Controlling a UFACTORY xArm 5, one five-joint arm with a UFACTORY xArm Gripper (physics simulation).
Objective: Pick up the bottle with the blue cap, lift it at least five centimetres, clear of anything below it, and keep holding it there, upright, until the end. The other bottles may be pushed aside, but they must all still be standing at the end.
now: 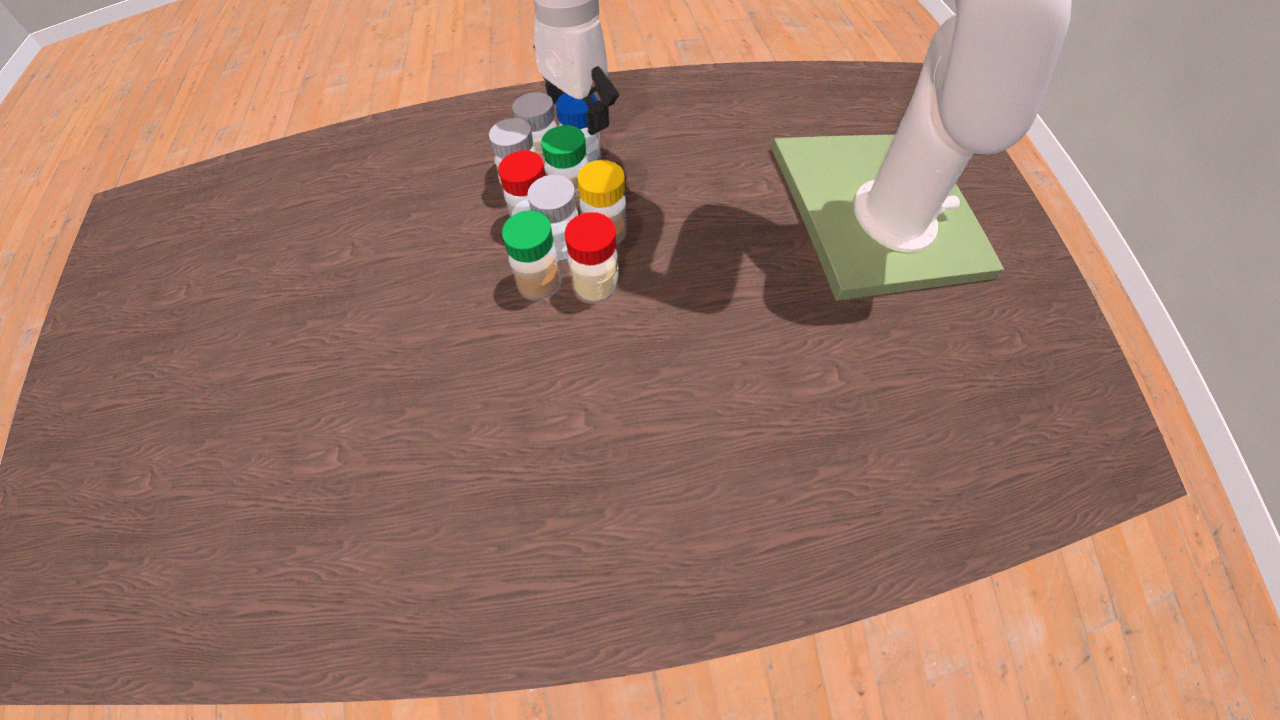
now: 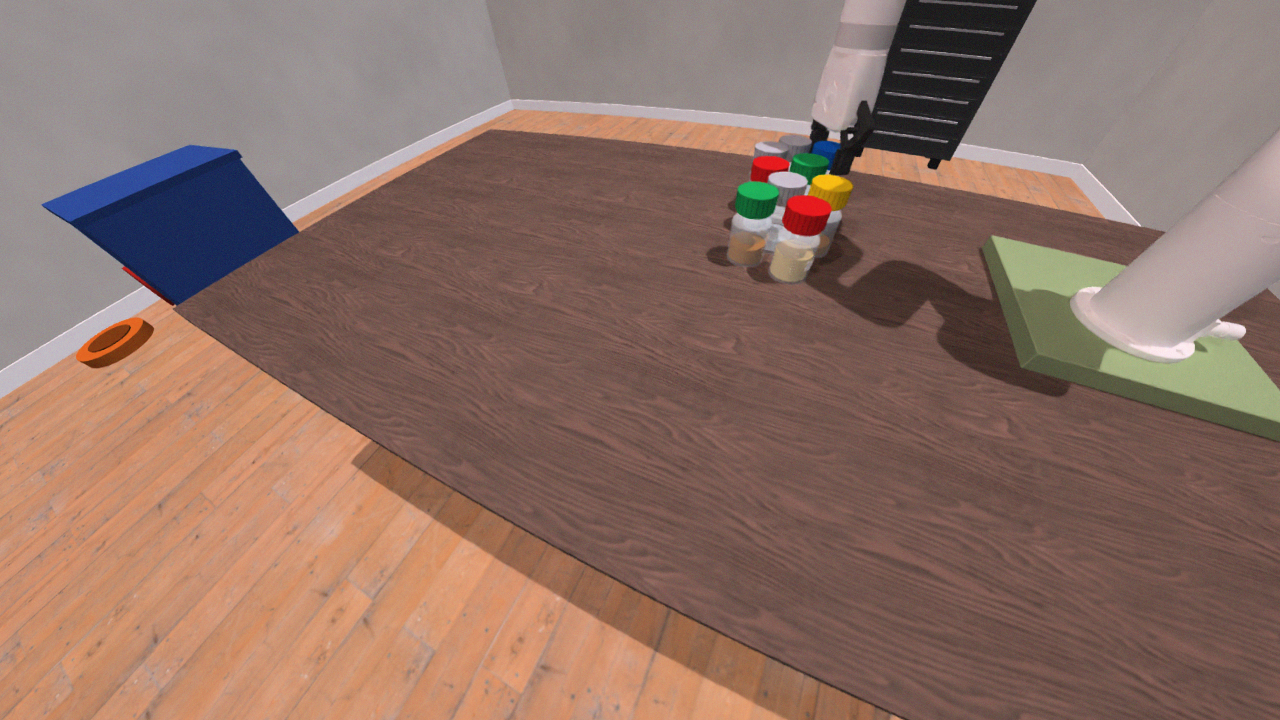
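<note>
The bottle with the blue cap stands upright at the back right of the bottle cluster, its body mostly hidden. My gripper is open and points down around the blue cap, one dark finger in front to its right, the other behind to its left, partly hidden. The fingers' exact height beside the bottle is hard to tell. A grey-capped bottle stands close to its left. A green-capped bottle stands just in front of it.
Further forward stand upright bottles with a yellow cap, white and red caps, a green cap and a red cap. The arm's base is on a green slab at the right.
</note>
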